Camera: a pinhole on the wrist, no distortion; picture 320 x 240 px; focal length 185.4 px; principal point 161.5 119.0 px. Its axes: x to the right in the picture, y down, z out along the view. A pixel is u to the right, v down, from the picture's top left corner.
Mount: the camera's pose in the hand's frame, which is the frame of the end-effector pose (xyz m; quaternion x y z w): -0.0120 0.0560 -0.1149 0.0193 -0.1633 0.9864 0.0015
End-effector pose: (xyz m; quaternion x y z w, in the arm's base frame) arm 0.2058 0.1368 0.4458 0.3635 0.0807 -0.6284 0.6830
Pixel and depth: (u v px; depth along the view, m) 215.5 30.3 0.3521
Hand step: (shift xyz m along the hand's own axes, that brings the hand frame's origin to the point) -0.0997 0.1017 0.2764
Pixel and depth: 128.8 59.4 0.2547
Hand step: 0.0432 0.0516 0.1507
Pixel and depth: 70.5 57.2 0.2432
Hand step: 0.1172 0.0548 0.1367
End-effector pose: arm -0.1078 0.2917 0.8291 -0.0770 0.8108 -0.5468 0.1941
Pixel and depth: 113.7 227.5 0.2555
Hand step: 0.0620 -0.1677 0.0761
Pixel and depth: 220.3 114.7 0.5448
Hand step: -0.1641 -0.1082 0.4112
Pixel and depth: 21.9 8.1 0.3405
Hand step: 0.2589 0.1400 0.2629
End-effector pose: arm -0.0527 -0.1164 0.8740 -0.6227 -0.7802 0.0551 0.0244
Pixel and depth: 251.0 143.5 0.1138
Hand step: -0.0628 0.0049 -0.0100
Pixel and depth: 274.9 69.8 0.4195
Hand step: -0.2516 0.0254 0.3277
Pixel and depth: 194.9 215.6 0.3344
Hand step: -0.0612 -0.2169 0.1476
